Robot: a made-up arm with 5 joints. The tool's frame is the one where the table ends. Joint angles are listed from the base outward.
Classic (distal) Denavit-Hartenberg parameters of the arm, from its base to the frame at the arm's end. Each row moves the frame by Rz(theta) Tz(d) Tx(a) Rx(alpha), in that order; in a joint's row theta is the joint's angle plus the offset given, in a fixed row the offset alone. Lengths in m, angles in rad.
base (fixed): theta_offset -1.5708; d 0.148; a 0; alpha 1.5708
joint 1: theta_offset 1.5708; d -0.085; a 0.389; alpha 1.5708
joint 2: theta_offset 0; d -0.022; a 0.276; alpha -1.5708
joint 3: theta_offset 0; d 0.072; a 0.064; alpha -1.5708
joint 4: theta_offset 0; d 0.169; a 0.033; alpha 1.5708
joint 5: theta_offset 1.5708; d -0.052; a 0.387; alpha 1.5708
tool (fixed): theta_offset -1.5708; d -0.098; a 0; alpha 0
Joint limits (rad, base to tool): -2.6..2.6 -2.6..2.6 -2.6..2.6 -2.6..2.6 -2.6..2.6
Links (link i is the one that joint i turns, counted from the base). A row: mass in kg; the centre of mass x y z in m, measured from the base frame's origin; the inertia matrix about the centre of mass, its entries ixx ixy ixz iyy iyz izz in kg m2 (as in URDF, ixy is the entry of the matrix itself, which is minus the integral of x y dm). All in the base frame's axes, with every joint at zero. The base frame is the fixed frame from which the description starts. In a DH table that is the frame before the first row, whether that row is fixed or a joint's. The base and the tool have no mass.
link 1: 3.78; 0.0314 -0.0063 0.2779; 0.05 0 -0.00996 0.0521 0 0.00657
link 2: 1.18; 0.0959 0.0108 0.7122; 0.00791 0 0 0.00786 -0.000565 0.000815
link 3: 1.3; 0.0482 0.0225 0.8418; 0.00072 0 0.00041 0.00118 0 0.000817
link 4: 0.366; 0.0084 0.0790 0.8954; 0.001 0 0 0.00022 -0.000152 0.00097
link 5: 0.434; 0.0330 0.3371 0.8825; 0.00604 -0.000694 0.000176 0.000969 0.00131 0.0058
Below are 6 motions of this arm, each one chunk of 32 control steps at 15 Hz.
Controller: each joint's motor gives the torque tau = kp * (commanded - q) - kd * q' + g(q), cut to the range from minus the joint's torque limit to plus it. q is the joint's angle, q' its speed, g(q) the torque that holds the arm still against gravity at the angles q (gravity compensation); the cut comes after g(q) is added. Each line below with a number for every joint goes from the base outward.
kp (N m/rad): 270 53 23 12 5.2
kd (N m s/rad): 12 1.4 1.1 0.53 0.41
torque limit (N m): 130 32 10 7.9 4.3
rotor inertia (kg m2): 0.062 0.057 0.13 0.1 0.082
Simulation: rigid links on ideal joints. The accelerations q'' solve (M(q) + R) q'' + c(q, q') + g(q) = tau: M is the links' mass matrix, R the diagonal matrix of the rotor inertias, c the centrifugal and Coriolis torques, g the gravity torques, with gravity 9.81 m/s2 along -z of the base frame. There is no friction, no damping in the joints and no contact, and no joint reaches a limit. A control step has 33 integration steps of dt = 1/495 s. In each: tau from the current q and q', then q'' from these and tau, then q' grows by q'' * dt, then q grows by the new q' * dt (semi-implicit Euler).
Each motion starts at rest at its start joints. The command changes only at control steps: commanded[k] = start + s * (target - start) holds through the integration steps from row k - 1 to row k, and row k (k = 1, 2, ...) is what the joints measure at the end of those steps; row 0 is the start. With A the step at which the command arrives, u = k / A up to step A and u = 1 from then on. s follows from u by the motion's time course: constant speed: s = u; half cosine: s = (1 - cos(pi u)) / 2; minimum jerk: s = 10 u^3 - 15 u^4 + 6 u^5; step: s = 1 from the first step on.
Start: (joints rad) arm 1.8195 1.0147 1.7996 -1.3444 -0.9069
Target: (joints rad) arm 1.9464 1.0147 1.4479 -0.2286 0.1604
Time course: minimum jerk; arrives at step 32
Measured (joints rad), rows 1 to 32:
1: 1.8195 1.0147 1.7996 -1.3443 -0.9069
2: 1.8196 1.0147 1.7994 -1.3438 -0.9065
3: 1.8201 1.0146 1.7988 -1.3415 -0.9053
4: 1.8210 1.0145 1.7971 -1.3359 -0.9020
5: 1.8226 1.0143 1.7937 -1.3251 -0.8953
6: 1.8248 1.0142 1.7882 -1.3075 -0.8839
7: 1.8278 1.0141 1.7802 -1.2823 -0.8663
8: 1.8316 1.0141 1.7698 -1.2492 -0.8417
9: 1.8360 1.0142 1.7569 -1.2088 -0.8097
10: 1.8412 1.0143 1.7420 -1.1620 -0.7701
11: 1.8469 1.0144 1.7254 -1.1097 -0.7236
12: 1.8532 1.0146 1.7074 -1.0530 -0.6710
13: 1.8600 1.0147 1.6883 -0.9926 -0.6133
14: 1.8670 1.0148 1.6683 -0.9293 -0.5516
15: 1.8744 1.0149 1.6477 -0.8638 -0.4873
16: 1.8818 1.0149 1.6267 -0.7971 -0.4215
17: 1.8893 1.0150 1.6057 -0.7301 -0.3553
18: 1.8967 1.0150 1.5851 -0.6639 -0.2898
19: 1.9039 1.0150 1.5651 -0.5997 -0.2258
20: 1.9107 1.0150 1.5461 -0.5384 -0.1642
21: 1.9171 1.0150 1.5284 -0.4811 -0.1060
22: 1.9230 1.0149 1.5122 -0.4285 -0.0518
23: 1.9283 1.0149 1.4977 -0.3812 -0.0024
24: 1.9329 1.0148 1.4849 -0.3398 0.0416
25: 1.9369 1.0148 1.4740 -0.3046 0.0797
26: 1.9401 1.0147 1.4650 -0.2760 0.1114
27: 1.9426 1.0147 1.4580 -0.2538 0.1365
28: 1.9444 1.0147 1.4529 -0.2380 0.1551
29: 1.9456 1.0147 1.4496 -0.2282 0.1674
30: 1.9463 1.0147 1.4479 -0.2235 0.1739
31: 1.9465 1.0147 1.4474 -0.2229 0.1756
32: 1.9465 1.0147 1.4476 -0.2249 0.1736

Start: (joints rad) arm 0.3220 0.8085 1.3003 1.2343 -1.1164
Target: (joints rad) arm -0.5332 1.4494 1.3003 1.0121 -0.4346
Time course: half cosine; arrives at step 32
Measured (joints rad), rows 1 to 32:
1: 0.3211 0.8092 1.3002 1.2340 -1.1160
2: 0.3173 0.8124 1.2998 1.2327 -1.1144
3: 0.3087 0.8198 1.2991 1.2299 -1.1104
4: 0.2950 0.8313 1.2984 1.2258 -1.1035
5: 0.2770 0.8460 1.2981 1.2207 -1.0934
6: 0.2554 0.8628 1.2981 1.2151 -1.0800
7: 0.2307 0.8815 1.2984 1.2090 -1.0630
8: 0.2028 0.9023 1.2987 1.2023 -1.0426
9: 0.1720 0.9255 1.2988 1.1947 -1.0189
10: 0.1384 0.9510 1.2988 1.1864 -0.9923
11: 0.1024 0.9784 1.2987 1.1771 -0.9635
12: 0.0645 1.0071 1.2987 1.1672 -0.9330
13: 0.0249 1.0369 1.2987 1.1568 -0.9012
14: -0.0159 1.0674 1.2988 1.1462 -0.8685
15: -0.0575 1.0986 1.2989 1.1354 -0.8352
16: -0.0996 1.1302 1.2991 1.1246 -0.8015
17: -0.1417 1.1619 1.2993 1.1138 -0.7675
18: -0.1835 1.1933 1.2996 1.1032 -0.7337
19: -0.2245 1.2240 1.2998 1.0926 -0.7001
20: -0.2643 1.2538 1.3001 1.0823 -0.6671
21: -0.3026 1.2824 1.3004 1.0724 -0.6349
22: -0.3390 1.3096 1.3007 1.0628 -0.6040
23: -0.3731 1.3350 1.3010 1.0539 -0.5745
24: -0.4046 1.3585 1.3013 1.0456 -0.5470
25: -0.4333 1.3797 1.3016 1.0381 -0.5216
26: -0.4588 1.3985 1.3018 1.0315 -0.4987
27: -0.4809 1.4146 1.3021 1.0257 -0.4785
28: -0.4994 1.4280 1.3023 1.0208 -0.4613
29: -0.5141 1.4385 1.3024 1.0169 -0.4472
30: -0.5249 1.4460 1.3026 1.0141 -0.4363
31: -0.5317 1.4503 1.3026 1.0123 -0.4287
32: -0.5344 1.4516 1.3027 1.0115 -0.4245

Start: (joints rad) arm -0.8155 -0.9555 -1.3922 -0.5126 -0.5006
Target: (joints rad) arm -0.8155 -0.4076 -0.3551 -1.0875 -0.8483
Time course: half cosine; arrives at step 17
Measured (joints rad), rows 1 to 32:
1: -0.8157 -0.9543 -1.3900 -0.5134 -0.5011
2: -0.8164 -0.9484 -1.3790 -0.5178 -0.5037
3: -0.8175 -0.9328 -1.3515 -0.5299 -0.5103
4: -0.8186 -0.9047 -1.3029 -0.5533 -0.5226
5: -0.8190 -0.8641 -1.2335 -0.5896 -0.5411
6: -0.8186 -0.8140 -1.1471 -0.6382 -0.5656
7: -0.8176 -0.7585 -1.0496 -0.6959 -0.5951
8: -0.8164 -0.7016 -0.9470 -0.7583 -0.6283
9: -0.8153 -0.6462 -0.8441 -0.8210 -0.6639
10: -0.8145 -0.5939 -0.7444 -0.8804 -0.7002
11: -0.8141 -0.5456 -0.6504 -0.9343 -0.7358
12: -0.8139 -0.5017 -0.5642 -0.9820 -0.7691
13: -0.8138 -0.4630 -0.4880 -1.0233 -0.7991
14: -0.8137 -0.4309 -0.4239 -1.0583 -0.8248
15: -0.8135 -0.4068 -0.3741 -1.0863 -0.8452
16: -0.8132 -0.3921 -0.3407 -1.1063 -0.8599
17: -0.8130 -0.3876 -0.3254 -1.1166 -0.8682
18: -0.8130 -0.3925 -0.3269 -1.1164 -0.8701
19: -0.8136 -0.4027 -0.3392 -1.1072 -0.8667
20: -0.8148 -0.4127 -0.3540 -1.0930 -0.8598
21: -0.8163 -0.4181 -0.3647 -1.0791 -0.8518
22: -0.8173 -0.4178 -0.3688 -1.0703 -0.8450
23: -0.8174 -0.4133 -0.3668 -1.0691 -0.8407
24: -0.8168 -0.4076 -0.3612 -1.0748 -0.8396
25: -0.8157 -0.4034 -0.3550 -1.0842 -0.8410
26: -0.8148 -0.4021 -0.3504 -1.0931 -0.8440
27: -0.8143 -0.4036 -0.3486 -1.0983 -0.8471
28: -0.8144 -0.4063 -0.3494 -1.0983 -0.8494
29: -0.8149 -0.4087 -0.3521 -1.0942 -0.8505
30: -0.8155 -0.4099 -0.3552 -1.0884 -0.8506
31: -0.8159 -0.4098 -0.3575 -1.0834 -0.8500
32: -0.8161 -0.4088 -0.3585 -1.0811 -0.8494

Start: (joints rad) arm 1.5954 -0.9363 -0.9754 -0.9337 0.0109
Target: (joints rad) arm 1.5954 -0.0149 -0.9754 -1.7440 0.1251
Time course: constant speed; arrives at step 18
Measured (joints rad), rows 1 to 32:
1: 1.5956 -0.9230 -0.9757 -0.9435 0.0157
2: 1.5958 -0.8807 -0.9761 -0.9746 0.0288
3: 1.5960 -0.8110 -0.9760 -1.0266 0.0459
4: 1.5958 -0.7289 -0.9754 -1.0912 0.0590
5: 1.5955 -0.6520 -0.9748 -1.1569 0.0623
6: 1.5951 -0.5917 -0.9748 -1.2151 0.0552
7: 1.5949 -0.5488 -0.9755 -1.2626 0.0431
8: 1.5949 -0.5150 -0.9765 -1.3011 0.0338
9: 1.5951 -0.4798 -0.9772 -1.3357 0.0334
10: 1.5953 -0.4356 -0.9772 -1.3715 0.0439
11: 1.5954 -0.3811 -0.9765 -1.4122 0.0620
12: 1.5955 -0.3204 -0.9755 -1.4581 0.0820
13: 1.5955 -0.2598 -0.9747 -1.5075 0.0984
14: 1.5955 -0.2040 -0.9746 -1.5578 0.1084
15: 1.5954 -0.1542 -0.9750 -1.6065 0.1125
16: 1.5953 -0.1084 -0.9757 -1.6525 0.1134
17: 1.5953 -0.0628 -0.9763 -1.6960 0.1144
18: 1.5952 -0.0146 -0.9765 -1.7383 0.1175
19: 1.5952 0.0236 -0.9765 -1.7711 0.1175
20: 1.5953 0.0352 -0.9765 -1.7839 0.1092
21: 1.5954 0.0202 -0.9763 -1.7773 0.0967
22: 1.5955 -0.0082 -0.9757 -1.7592 0.0882
23: 1.5956 -0.0333 -0.9749 -1.7399 0.0906
24: 1.5956 -0.0436 -0.9744 -1.7275 0.1048
25: 1.5956 -0.0376 -0.9742 -1.7251 0.1254
26: 1.5955 -0.0222 -0.9745 -1.7309 0.1443
27: 1.5954 -0.0070 -0.9752 -1.7404 0.1545
28: 1.5952 0.0003 -0.9761 -1.7489 0.1534
29: 1.5951 -0.0018 -0.9767 -1.7532 0.1436
30: 1.5951 -0.0100 -0.9768 -1.7526 0.1303
31: 1.5953 -0.0187 -0.9763 -1.7486 0.1190
32: 1.5954 -0.0234 -0.9754 -1.7437 0.1132

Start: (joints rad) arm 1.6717 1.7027 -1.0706 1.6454 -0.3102
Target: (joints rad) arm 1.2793 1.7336 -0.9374 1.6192 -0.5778
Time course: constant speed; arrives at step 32
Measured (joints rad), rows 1 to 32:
1: 1.6640 1.7036 -1.0679 1.6456 -0.3105
2: 1.6502 1.7052 -1.0632 1.6455 -0.3129
3: 1.6366 1.7066 -1.0587 1.6445 -0.3184
4: 1.6244 1.7075 -1.0547 1.6430 -0.3269
5: 1.6124 1.7082 -1.0507 1.6414 -0.3376
6: 1.6002 1.7086 -1.0466 1.6401 -0.3494
7: 1.5878 1.7091 -1.0423 1.6392 -0.3614
8: 1.5755 1.7098 -1.0381 1.6385 -0.3730
9: 1.5633 1.7107 -1.0339 1.6380 -0.3836
10: 1.5510 1.7119 -1.0297 1.6374 -0.3930
11: 1.5388 1.7131 -1.0255 1.6367 -0.4012
12: 1.5265 1.7143 -1.0214 1.6359 -0.4085
13: 1.5142 1.7153 -1.0173 1.6350 -0.4153
14: 1.5020 1.7163 -1.0132 1.6341 -0.4221
15: 1.4897 1.7173 -1.0090 1.6332 -0.4291
16: 1.4775 1.7182 -1.0049 1.6324 -0.4367
17: 1.4652 1.7191 -1.0007 1.6316 -0.4448
18: 1.4529 1.7201 -0.9965 1.6308 -0.4534
19: 1.4407 1.7210 -0.9923 1.6300 -0.4623
20: 1.4284 1.7220 -0.9881 1.6292 -0.4713
21: 1.4161 1.7229 -0.9840 1.6284 -0.4803
22: 1.4039 1.7239 -0.9798 1.6275 -0.4891
23: 1.3916 1.7248 -0.9757 1.6267 -0.4977
24: 1.3794 1.7257 -0.9715 1.6259 -0.5061
25: 1.3671 1.7267 -0.9674 1.6250 -0.5144
26: 1.3548 1.7277 -0.9632 1.6242 -0.5225
27: 1.3426 1.7287 -0.9590 1.6234 -0.5306
28: 1.3303 1.7297 -0.9549 1.6226 -0.5388
29: 1.3180 1.7307 -0.9507 1.6218 -0.5470
30: 1.3058 1.7316 -0.9465 1.6210 -0.5552
31: 1.2935 1.7326 -0.9424 1.6202 -0.5636
32: 1.2813 1.7335 -0.9382 1.6194 -0.5720

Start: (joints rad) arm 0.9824 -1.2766 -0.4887 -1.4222 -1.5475
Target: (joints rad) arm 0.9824 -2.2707 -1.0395 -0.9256 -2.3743
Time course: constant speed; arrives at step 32
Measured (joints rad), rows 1 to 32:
1: 0.9826 -1.2849 -0.4926 -1.4214 -1.5513
2: 0.9830 -1.3110 -0.5046 -1.4169 -1.5634
3: 0.9832 -1.3534 -0.5239 -1.4050 -1.5841
4: 0.9832 -1.4029 -0.5475 -1.3837 -1.6110
5: 0.9829 -1.4488 -0.5715 -1.3545 -1.6412
6: 0.9825 -1.4849 -0.5932 -1.3230 -1.6725
7: 0.9821 -1.5112 -0.6117 -1.2957 -1.7037
8: 0.9819 -1.5324 -0.6276 -1.2772 -1.7346
9: 0.9819 -1.5545 -0.6425 -1.2679 -1.7648
10: 0.9821 -1.5816 -0.6575 -1.2642 -1.7940
11: 0.9823 -1.6141 -0.6733 -1.2605 -1.8215
12: 0.9825 -1.6499 -0.6901 -1.2518 -1.8471
13: 0.9826 -1.6858 -0.7075 -1.2361 -1.8709
14: 0.9826 -1.7195 -0.7253 -1.2146 -1.8935
15: 0.9825 -1.7504 -0.7431 -1.1910 -1.9158
16: 0.9823 -1.7794 -0.7608 -1.1689 -1.9388
17: 0.9823 -1.8082 -0.7784 -1.1508 -1.9632
18: 0.9823 -1.8380 -0.7956 -1.1370 -1.9889
19: 0.9823 -1.8691 -0.8126 -1.1257 -2.0157
20: 0.9824 -1.9011 -0.8295 -1.1146 -2.0431
21: 0.9824 -1.9331 -0.8463 -1.1019 -2.0705
22: 0.9824 -1.9647 -0.8633 -1.0868 -2.0975
23: 0.9824 -1.9956 -0.8805 -1.0697 -2.1240
24: 0.9824 -2.0263 -0.8979 -1.0518 -2.1499
25: 0.9823 -2.0570 -0.9153 -1.0343 -2.1754
26: 0.9823 -2.0879 -0.9327 -1.0178 -2.2008
27: 0.9823 -2.1192 -0.9499 -1.0025 -2.2261
28: 0.9823 -2.1506 -0.9670 -0.9880 -2.2515
29: 0.9823 -2.1818 -0.9840 -0.9736 -2.2771
30: 0.9824 -2.2128 -1.0011 -0.9588 -2.3028
31: 0.9824 -2.2437 -1.0182 -0.9436 -2.3286
32: 0.9823 -2.2746 -1.0355 -0.9278 -2.3546

